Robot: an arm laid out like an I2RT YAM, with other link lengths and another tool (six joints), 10 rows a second.
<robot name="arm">
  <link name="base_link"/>
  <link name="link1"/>
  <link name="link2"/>
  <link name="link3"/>
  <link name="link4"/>
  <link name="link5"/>
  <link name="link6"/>
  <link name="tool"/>
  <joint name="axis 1" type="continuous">
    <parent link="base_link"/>
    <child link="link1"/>
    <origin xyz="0 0 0.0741"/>
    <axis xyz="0 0 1"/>
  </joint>
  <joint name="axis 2" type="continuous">
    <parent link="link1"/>
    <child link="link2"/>
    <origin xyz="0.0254 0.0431 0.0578"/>
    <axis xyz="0 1 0"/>
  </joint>
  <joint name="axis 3" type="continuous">
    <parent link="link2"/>
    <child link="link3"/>
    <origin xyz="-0.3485 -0.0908 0"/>
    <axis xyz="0 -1 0"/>
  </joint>
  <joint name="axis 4" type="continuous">
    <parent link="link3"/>
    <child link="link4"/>
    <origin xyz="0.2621 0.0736 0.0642"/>
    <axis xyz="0 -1 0"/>
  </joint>
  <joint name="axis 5" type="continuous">
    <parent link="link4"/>
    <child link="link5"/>
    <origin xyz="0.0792 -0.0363 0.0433"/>
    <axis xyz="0 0 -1"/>
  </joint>
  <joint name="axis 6" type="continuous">
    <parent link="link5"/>
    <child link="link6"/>
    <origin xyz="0.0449 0 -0.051"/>
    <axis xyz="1 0 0"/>
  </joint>
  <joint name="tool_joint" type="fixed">
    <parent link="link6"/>
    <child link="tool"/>
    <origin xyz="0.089 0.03 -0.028" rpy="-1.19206 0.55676 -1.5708"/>
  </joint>
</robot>
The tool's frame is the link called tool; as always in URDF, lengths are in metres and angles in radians. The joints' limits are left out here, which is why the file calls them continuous.
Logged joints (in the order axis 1, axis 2, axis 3, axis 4, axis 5, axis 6), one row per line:
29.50 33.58 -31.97 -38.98 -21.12 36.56
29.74 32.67 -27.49 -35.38 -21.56 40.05
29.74 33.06 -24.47 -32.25 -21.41 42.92
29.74 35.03 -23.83 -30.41 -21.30 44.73
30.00 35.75 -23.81 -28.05 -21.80 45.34
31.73 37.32 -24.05 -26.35 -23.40 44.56
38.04 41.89 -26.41 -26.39 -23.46 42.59
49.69 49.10 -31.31 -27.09 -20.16 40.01
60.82 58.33 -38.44 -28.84 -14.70 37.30
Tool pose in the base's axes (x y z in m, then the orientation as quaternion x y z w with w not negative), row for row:
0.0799 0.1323 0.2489 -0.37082 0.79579 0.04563 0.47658
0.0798 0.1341 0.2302 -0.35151 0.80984 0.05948 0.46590
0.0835 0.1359 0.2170 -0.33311 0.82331 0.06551 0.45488
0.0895 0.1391 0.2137 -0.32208 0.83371 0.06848 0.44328
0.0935 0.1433 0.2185 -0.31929 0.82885 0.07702 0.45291
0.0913 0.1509 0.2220 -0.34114 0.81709 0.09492 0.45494
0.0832 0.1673 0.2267 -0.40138 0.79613 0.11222 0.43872
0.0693 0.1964 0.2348 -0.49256 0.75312 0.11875 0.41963
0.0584 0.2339 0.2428 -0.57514 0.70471 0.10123 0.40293
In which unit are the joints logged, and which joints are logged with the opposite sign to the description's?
The joints are logged in degrees. Opposite sign: axis 3.
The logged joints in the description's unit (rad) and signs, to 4 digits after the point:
0.5149 0.5861 0.5580 -0.6803 -0.3686 0.6381
0.5191 0.5702 0.4798 -0.6175 -0.3763 0.6990
0.5191 0.5770 0.4271 -0.5629 -0.3737 0.7491
0.5191 0.6114 0.4159 -0.5308 -0.3718 0.7807
0.5236 0.6240 0.4156 -0.4896 -0.3805 0.7913
0.5538 0.6514 0.4198 -0.4599 -0.4084 0.7777
0.6639 0.7311 0.4609 -0.4606 -0.4095 0.7433
0.8673 0.8570 0.5465 -0.4728 -0.3519 0.6983
1.0615 1.0181 0.6709 -0.5034 -0.2566 0.6510

